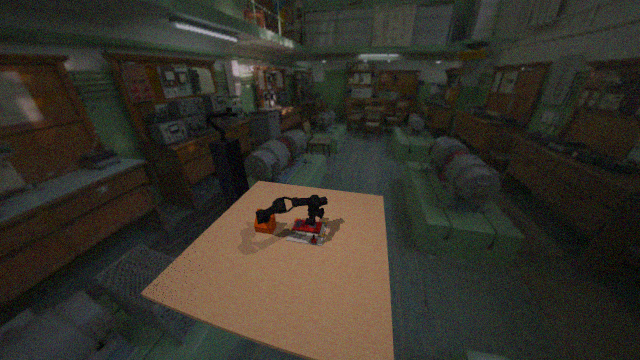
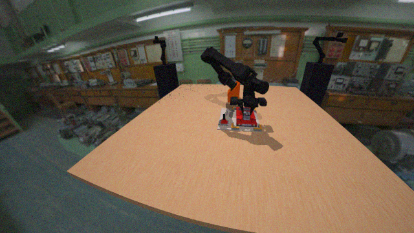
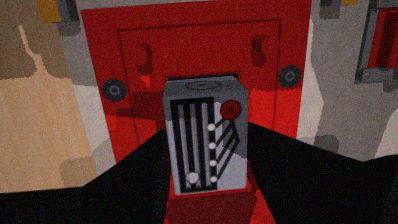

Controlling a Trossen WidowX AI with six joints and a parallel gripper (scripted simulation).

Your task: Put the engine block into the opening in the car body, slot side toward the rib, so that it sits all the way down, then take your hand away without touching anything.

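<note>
My gripper tip is 10 mm above the grey engine block.
</note>
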